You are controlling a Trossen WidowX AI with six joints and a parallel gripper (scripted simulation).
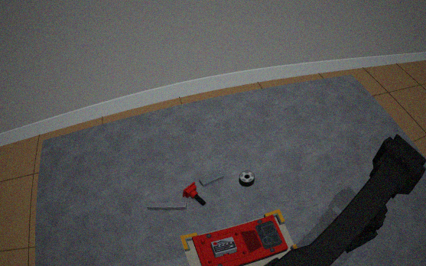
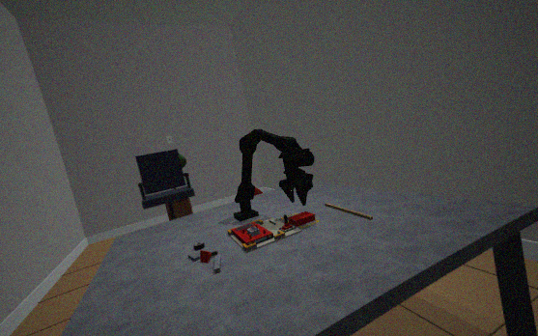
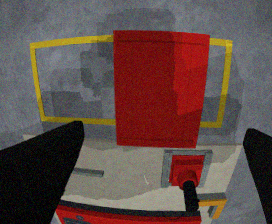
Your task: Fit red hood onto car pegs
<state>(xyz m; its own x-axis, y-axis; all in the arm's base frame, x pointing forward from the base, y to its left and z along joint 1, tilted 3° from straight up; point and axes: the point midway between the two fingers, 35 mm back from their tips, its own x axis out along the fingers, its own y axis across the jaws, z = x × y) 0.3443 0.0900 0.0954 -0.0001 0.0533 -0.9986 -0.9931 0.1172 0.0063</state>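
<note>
The red hood is 6 cm below my gripper tip. Also, from my gripper tip: white jig: 18 cm to the right, 7 cm below, 5 cm behind; then grey engine block: 21 cm to the right, 6 cm below, 2 cm behind; then thin wooden stick: 18 cm to the left, 8 cm ahead, 7 cm below.
</note>
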